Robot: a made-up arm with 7 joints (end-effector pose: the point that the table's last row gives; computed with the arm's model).
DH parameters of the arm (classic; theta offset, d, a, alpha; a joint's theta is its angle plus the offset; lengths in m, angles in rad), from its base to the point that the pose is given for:
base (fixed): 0 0 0 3.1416
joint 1: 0 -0.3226 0 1.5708
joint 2: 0 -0.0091 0 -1.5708
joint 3: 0 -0.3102 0 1.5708
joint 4: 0 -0.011 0 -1.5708
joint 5: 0 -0.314 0 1.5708
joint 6: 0 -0.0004 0 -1.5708
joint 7: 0 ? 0 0
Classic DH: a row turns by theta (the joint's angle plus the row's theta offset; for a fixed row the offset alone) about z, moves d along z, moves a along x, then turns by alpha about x.
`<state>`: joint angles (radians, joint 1 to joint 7).
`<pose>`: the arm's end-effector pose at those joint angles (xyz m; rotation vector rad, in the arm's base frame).
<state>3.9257 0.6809 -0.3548 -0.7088 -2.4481 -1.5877 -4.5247</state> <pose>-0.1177 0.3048 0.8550 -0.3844 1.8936 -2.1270</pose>
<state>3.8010 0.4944 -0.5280 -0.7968 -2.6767 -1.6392 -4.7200</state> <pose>-0.0688 0.2260 0.8933 -1.2647 1.7514 -1.8294</pose>
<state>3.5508 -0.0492 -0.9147 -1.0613 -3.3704 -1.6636 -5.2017</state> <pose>0.2223 0.0891 0.8652 -2.4420 0.6784 -0.2770</pose>
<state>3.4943 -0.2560 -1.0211 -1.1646 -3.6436 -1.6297 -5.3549</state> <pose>0.3395 0.0844 0.7831 -2.3605 0.3034 0.3491</pose>
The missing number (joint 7, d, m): -0.1085
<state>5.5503 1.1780 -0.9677 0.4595 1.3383 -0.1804 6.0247</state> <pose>0.4037 0.5590 0.4970 1.7878 0.9412 -1.1655</pose>
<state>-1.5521 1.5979 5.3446 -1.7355 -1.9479 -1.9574 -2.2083</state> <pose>0.2986 0.2988 0.3931 0.5112 0.2633 -2.1333</pose>
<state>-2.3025 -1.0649 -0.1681 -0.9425 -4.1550 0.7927 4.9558</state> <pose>0.5053 -0.3513 0.2859 0.0096 -1.0063 0.3595</pose>
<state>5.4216 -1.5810 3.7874 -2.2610 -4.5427 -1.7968 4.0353</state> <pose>0.0790 -0.2530 0.4523 0.1745 -1.1107 -2.2291</pose>
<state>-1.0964 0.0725 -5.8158 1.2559 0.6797 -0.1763 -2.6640</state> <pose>0.3421 0.2575 0.7507 -0.5078 -2.1340 1.2455</pose>
